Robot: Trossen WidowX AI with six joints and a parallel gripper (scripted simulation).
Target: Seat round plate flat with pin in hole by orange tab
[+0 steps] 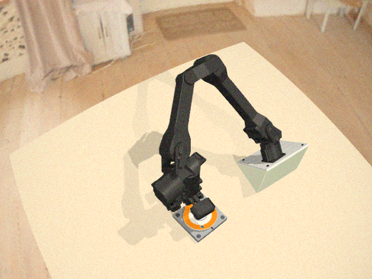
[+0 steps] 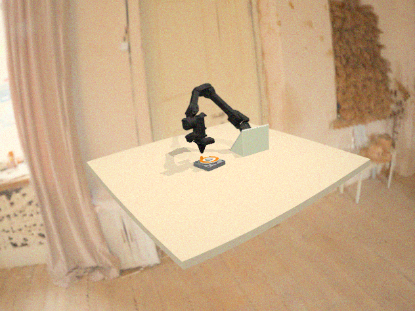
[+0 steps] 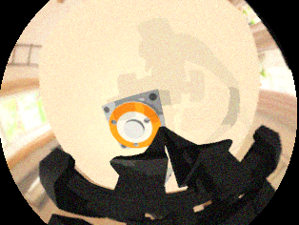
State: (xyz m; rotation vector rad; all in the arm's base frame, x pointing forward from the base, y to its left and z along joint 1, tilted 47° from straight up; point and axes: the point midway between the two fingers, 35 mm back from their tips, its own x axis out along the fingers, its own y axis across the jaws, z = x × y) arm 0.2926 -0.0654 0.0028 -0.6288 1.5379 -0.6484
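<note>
Right now the square grey base is 1 cm behind my gripper tip, 5 cm to the left of it and 4 cm below it.
</note>
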